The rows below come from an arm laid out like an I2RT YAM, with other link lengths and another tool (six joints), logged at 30 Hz.
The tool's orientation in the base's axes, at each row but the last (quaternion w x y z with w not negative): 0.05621, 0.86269, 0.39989, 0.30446; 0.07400, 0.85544, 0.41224, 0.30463; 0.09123, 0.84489, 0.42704, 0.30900; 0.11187, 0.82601, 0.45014, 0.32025; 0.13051, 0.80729, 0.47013, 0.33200; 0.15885, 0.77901, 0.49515, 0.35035; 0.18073, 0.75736, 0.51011, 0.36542; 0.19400, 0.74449, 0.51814, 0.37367
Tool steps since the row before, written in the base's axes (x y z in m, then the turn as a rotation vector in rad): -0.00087, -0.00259, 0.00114, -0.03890, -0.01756, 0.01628; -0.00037, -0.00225, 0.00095, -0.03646, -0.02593, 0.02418; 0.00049, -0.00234, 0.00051, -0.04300, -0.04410, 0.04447; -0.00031, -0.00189, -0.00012, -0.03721, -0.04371, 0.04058; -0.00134, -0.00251, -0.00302, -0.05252, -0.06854, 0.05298; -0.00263, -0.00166, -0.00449, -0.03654, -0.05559, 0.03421; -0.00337, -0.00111, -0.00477, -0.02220, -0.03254, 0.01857; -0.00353, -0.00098, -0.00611, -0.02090, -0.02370, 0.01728
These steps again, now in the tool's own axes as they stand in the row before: -0.00176, 0.00156, -0.00180, -0.02414, -0.00813, -0.03792; -0.00143, 0.00158, -0.00126, -0.02563, 0.00190, -0.04388; -0.00138, 0.00199, -0.00037, -0.03366, 0.01727, -0.06588; -0.00171, 0.00081, -0.00030, -0.03275, 0.01910, -0.05920; -0.00382, -0.00117, 0.00111, -0.05379, 0.02830, -0.08105; -0.00390, -0.00364, 0.00115, -0.04543, 0.02174, -0.05531; -0.00348, -0.00478, 0.00059, -0.02730, 0.01127, -0.03200; -0.00372, -0.00596, 0.00117, -0.01942, 0.00778, -0.02932
